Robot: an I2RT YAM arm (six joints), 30 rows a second.
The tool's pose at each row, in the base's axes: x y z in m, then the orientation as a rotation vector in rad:
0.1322, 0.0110, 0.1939, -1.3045, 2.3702, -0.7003
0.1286, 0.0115, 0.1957, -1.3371, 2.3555, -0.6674
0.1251, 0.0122, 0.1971, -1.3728, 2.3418, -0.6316
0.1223, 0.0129, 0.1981, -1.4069, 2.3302, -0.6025
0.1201, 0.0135, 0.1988, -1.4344, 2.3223, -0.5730
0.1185, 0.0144, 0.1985, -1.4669, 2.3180, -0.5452
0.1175, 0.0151, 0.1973, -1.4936, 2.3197, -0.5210
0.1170, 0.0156, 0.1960, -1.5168, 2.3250, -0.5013
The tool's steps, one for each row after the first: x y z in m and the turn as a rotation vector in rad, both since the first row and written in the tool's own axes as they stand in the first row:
0.0013, 0.0017, -0.0035, -0.0187, -0.0219, -0.0189
0.0025, 0.0036, -0.0066, -0.0408, -0.0434, -0.0395
0.0032, 0.0052, -0.0090, -0.0605, -0.0595, -0.0600
0.0038, 0.0066, -0.0109, -0.0803, -0.0740, -0.0755
0.0039, 0.0083, -0.0117, -0.1030, -0.0833, -0.0942
0.0039, 0.0100, -0.0114, -0.1249, -0.0872, -0.1086
0.0038, 0.0113, -0.0107, -0.1452, -0.0867, -0.1206

